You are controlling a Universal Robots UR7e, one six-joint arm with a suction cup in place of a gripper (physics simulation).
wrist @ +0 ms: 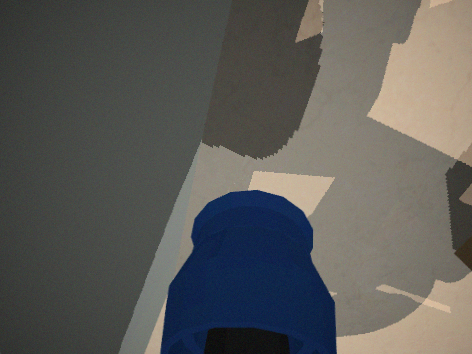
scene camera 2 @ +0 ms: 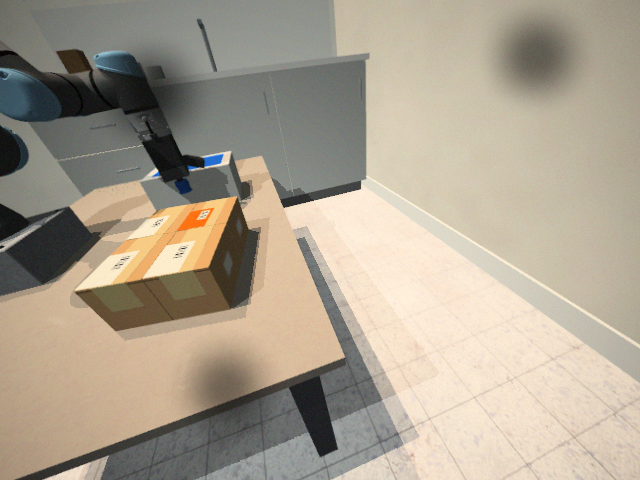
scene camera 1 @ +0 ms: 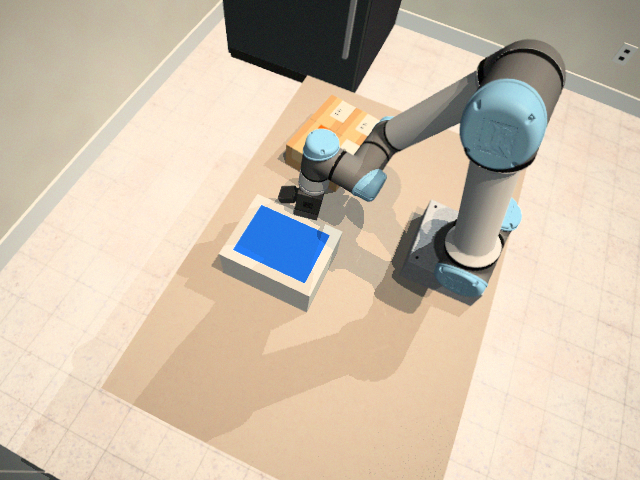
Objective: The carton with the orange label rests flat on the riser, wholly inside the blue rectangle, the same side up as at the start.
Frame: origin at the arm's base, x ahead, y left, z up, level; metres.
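Seen in the pictures: end effector, tool point: (wrist: 251, 243) (scene camera 2: 186, 191).
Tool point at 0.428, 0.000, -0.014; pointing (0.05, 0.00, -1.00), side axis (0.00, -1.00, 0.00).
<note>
A point is followed by its place in that frame, as x, y, z.
The carton with the orange label (scene camera 1: 301, 138) {0.507, -0.240, 0.003} (scene camera 2: 195, 219) {0.450, -0.267, 0.003} stands flat, label up, in a tight block with three other cartons, at the corner towards the riser and the table's side edge. The arm partly hides it in scene camera 1. The pale riser (scene camera 1: 268, 276) {0.472, 0.226, 0.029} (scene camera 2: 209, 187) {0.491, 0.020, -0.026} (wrist: 100, 150) bears the blue rectangle (scene camera 1: 281, 242) {0.466, 0.128, 0.031} (scene camera 2: 214, 160) {0.536, 0.102, 0.030}, with no carton on it. My suction cup (scene camera 2: 183, 186) (wrist: 252, 220) hangs between riser and cartons, lower than the riser's top. It touches no carton; its suction is on and it holds nothing. The black tool hides it in scene camera 1.
Three cartons with white labels (scene camera 2: 149, 227) {0.364, -0.236, 0.002} (scene camera 2: 173, 257) {0.413, -0.388, 0.003} (scene camera 2: 114, 268) {0.329, -0.359, 0.003} adjoin the orange-labelled one. The riser's side wall stands close beside the cup in the wrist view. The arm's base (scene camera 1: 431, 248) {0.080, 0.024, 0.004} (scene camera 2: 49, 248) {0.112, -0.059, -0.042} stands on the table. A dark fridge (scene camera 1: 294, 41) stands beyond the table's end.
</note>
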